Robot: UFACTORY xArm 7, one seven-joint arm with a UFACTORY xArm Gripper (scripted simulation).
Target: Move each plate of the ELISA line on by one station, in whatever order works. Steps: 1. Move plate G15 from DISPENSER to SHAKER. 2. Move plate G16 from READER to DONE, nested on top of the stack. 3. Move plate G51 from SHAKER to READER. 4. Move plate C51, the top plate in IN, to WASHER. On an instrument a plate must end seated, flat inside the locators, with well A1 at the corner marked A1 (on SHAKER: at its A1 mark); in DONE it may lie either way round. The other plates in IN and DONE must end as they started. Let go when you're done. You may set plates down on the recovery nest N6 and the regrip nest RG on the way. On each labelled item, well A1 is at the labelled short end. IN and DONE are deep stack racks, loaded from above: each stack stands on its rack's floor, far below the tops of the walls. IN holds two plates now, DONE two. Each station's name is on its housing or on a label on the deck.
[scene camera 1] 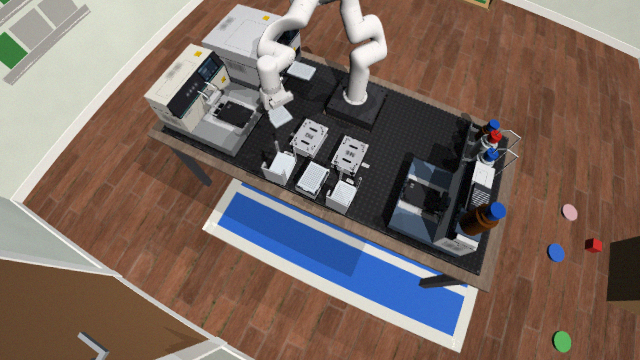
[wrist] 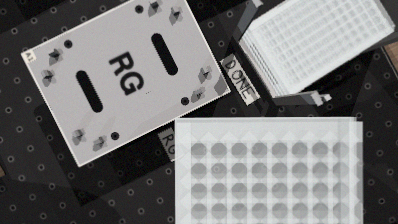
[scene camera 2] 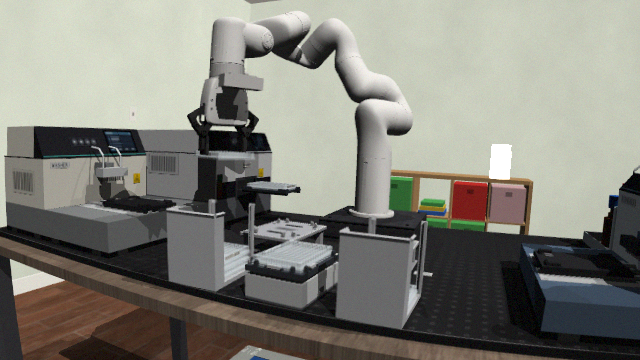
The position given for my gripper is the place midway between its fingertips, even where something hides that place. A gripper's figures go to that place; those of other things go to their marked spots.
Labels:
My gripper [scene camera 2: 222, 154] is 91 cm from the lens. A shaker [scene camera 2: 308, 272]: 62 cm from the lens.

